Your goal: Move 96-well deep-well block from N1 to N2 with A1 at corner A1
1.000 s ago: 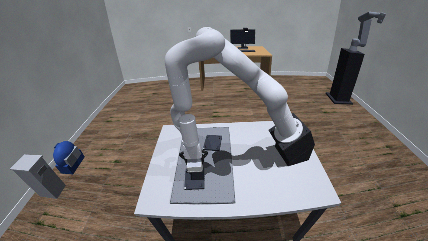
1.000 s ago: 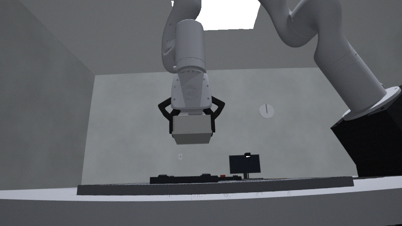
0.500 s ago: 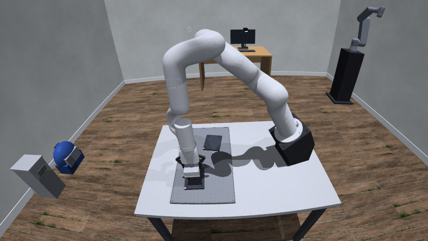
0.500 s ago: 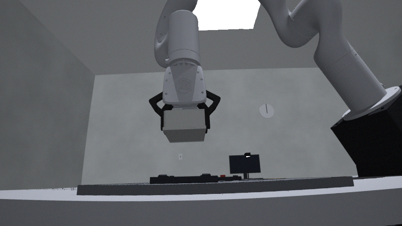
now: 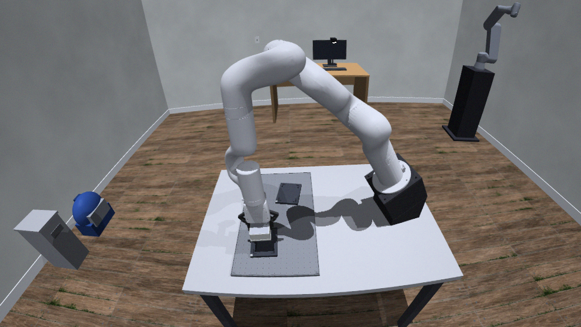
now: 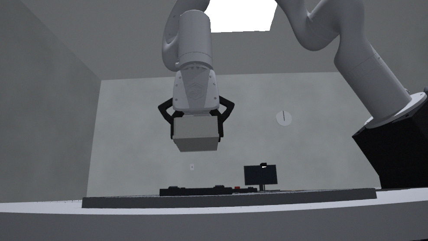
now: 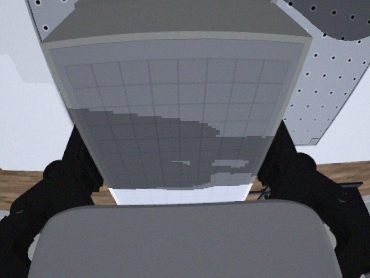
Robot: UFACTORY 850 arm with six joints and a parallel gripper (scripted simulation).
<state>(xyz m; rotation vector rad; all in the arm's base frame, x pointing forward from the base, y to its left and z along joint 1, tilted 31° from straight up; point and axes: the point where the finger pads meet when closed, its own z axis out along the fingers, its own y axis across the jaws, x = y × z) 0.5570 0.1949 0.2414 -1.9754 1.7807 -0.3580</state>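
Now: the grey 96-well deep-well block right at my hand. Also, from my hand: plate nest N1: 8 cm behind, 34 cm to the right, 11 cm below; then dark plate nest N2: 11 cm below.
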